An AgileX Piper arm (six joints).
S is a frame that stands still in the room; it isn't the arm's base.
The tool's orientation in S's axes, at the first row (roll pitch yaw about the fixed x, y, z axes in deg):
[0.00 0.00 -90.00]
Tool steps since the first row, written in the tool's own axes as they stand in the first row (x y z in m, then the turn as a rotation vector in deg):
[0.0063 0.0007 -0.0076 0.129 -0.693 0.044]
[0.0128 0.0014 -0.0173 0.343 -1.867 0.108]
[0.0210 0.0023 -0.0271 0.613 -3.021 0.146]
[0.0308 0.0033 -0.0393 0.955 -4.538 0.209]
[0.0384 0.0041 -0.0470 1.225 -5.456 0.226]
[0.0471 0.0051 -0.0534 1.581 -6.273 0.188]
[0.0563 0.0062 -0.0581 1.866 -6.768 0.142]
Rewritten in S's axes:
[0.0007 -0.0063 -0.0076 -0.693 -0.129 0.044]
[0.0014 -0.0128 -0.0173 -1.867 -0.343 0.108]
[0.0023 -0.0210 -0.0271 -3.021 -0.613 0.146]
[0.0033 -0.0308 -0.0393 -4.538 -0.955 0.209]
[0.0041 -0.0384 -0.0470 -5.456 -1.225 0.226]
[0.0051 -0.0471 -0.0534 -6.273 -1.581 0.188]
[0.0062 -0.0563 -0.0581 -6.768 -1.866 0.142]

